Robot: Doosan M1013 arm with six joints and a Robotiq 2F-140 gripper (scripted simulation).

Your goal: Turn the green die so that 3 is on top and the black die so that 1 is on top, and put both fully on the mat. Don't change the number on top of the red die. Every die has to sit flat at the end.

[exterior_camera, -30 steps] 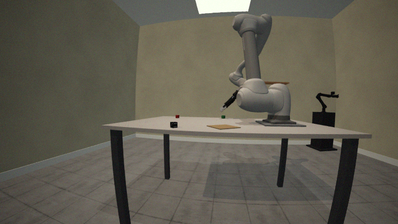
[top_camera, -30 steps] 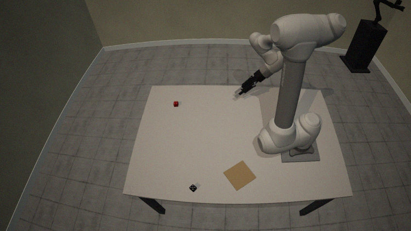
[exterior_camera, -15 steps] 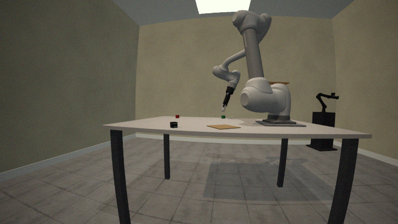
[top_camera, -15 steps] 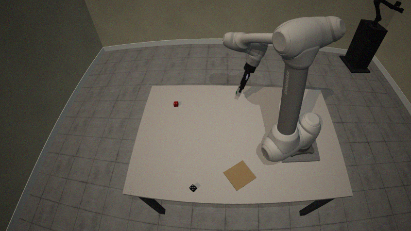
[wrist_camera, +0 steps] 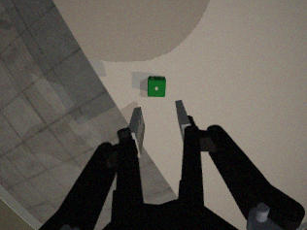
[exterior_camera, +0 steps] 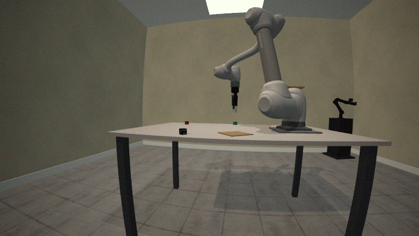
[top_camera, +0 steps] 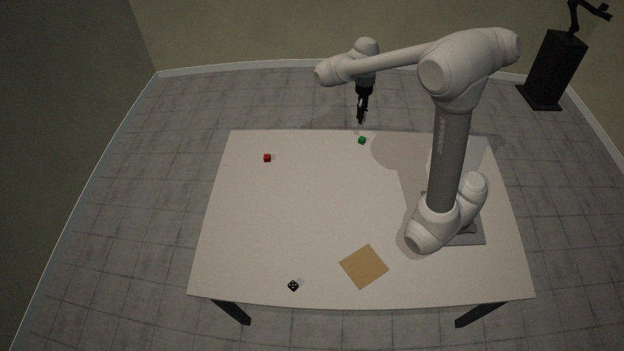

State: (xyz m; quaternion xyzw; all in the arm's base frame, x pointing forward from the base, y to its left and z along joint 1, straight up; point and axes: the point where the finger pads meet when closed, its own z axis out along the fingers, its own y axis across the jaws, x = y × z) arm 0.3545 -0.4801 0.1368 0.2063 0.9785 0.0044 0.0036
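My hand is 10 mm past the green die and 140 mm above it. Also, from my hand: red die (450 mm ahead, 80 mm to the left, 140 mm below); then black die (340 mm ahead, 710 mm to the left, 140 mm below); then tan mat (70 mm ahead, 650 mm to the left, 150 mm below).
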